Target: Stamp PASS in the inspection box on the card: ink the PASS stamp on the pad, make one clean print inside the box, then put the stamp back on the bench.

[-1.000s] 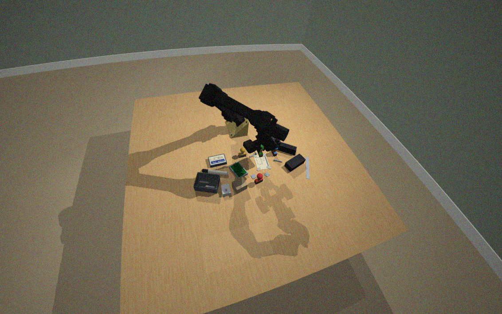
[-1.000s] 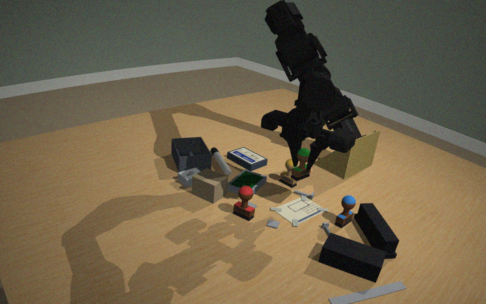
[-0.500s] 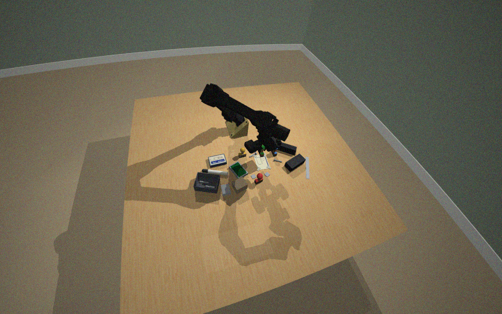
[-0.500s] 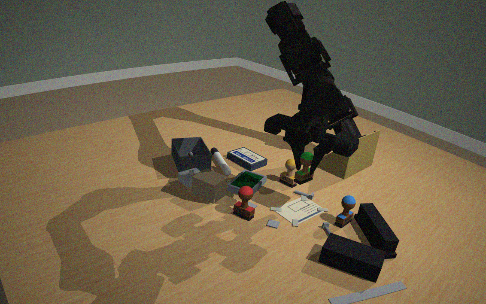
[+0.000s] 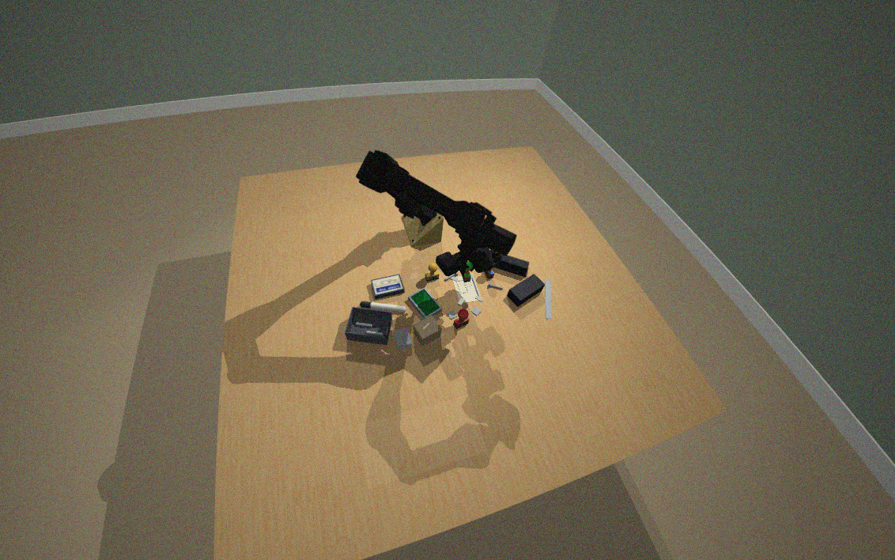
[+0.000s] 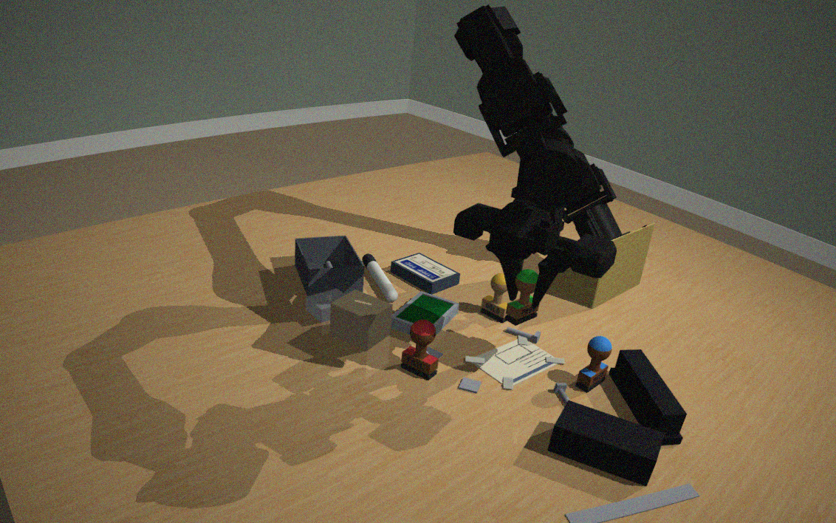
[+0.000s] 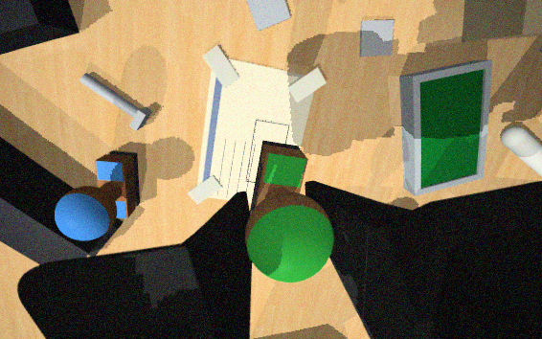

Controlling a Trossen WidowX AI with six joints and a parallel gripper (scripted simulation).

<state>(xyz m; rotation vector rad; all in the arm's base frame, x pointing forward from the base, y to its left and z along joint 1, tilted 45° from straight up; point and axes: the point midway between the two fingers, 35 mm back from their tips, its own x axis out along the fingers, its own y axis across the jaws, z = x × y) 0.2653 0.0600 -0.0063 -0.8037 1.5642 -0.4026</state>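
My gripper tip is now 1 cm short of the white card, 1 cm to the right of it and 8 cm above it. The rest, counted from my gripper tip: red-knob stamp 12 cm ahead, 5 cm to the right, 6 cm below; then yellow-knob stamp 6 cm behind, 9 cm to the right, 6 cm below; then blue-knob stamp 3 cm behind, 10 cm to the left, 6 cm below.
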